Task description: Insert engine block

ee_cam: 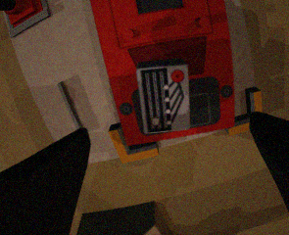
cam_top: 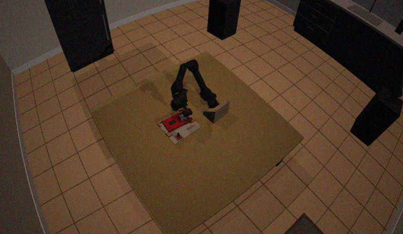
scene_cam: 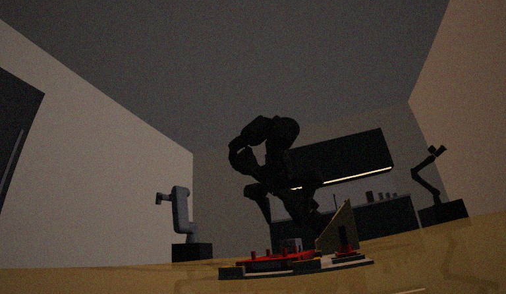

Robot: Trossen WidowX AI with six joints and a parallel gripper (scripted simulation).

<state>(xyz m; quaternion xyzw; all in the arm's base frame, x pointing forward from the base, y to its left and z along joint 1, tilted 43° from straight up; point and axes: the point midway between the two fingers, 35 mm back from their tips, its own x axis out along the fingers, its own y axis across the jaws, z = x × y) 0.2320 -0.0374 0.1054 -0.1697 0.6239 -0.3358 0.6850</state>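
The engine block is 1 cm to the left of my gripper tip and 6 cm below it. The rest, counted from my gripper tip: grey baseplate: 6 cm ahead, 8 cm below.
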